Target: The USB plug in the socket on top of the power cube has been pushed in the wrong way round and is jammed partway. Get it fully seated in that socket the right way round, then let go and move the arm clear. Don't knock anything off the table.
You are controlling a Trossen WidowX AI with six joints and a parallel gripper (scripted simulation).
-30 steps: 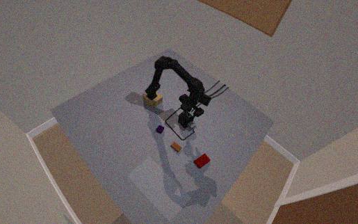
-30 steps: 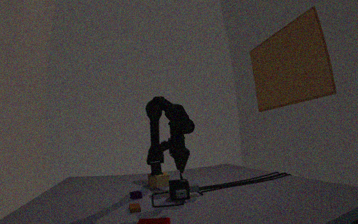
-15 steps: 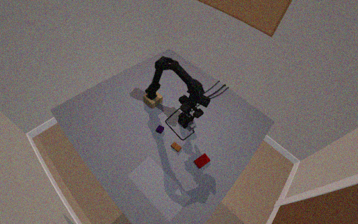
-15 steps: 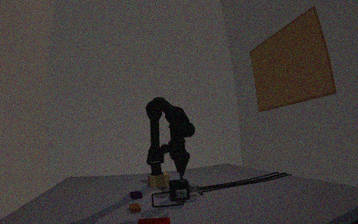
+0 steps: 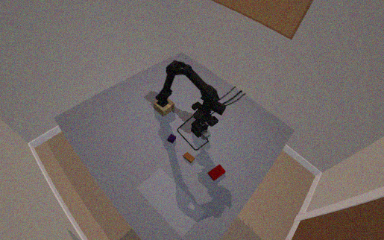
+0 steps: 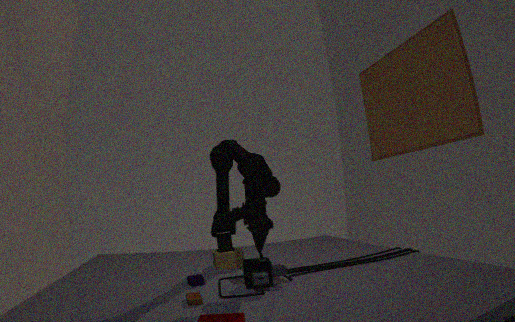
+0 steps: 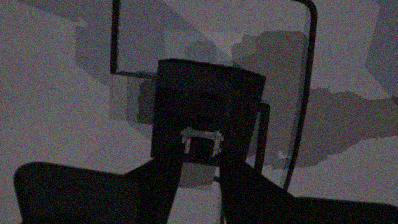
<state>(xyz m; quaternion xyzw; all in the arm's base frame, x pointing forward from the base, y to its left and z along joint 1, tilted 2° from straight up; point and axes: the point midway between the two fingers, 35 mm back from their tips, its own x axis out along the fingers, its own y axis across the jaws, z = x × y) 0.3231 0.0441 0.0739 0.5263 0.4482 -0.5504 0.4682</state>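
My gripper tip is 10 mm to the right of the USB socket and 40 mm above it. Also, from my gripper tip: orange block (80 mm ahead, 210 mm to the right, 100 mm below); purple cube (90 mm behind, 190 mm to the right, 90 mm below); dark USB plug (10 mm below).
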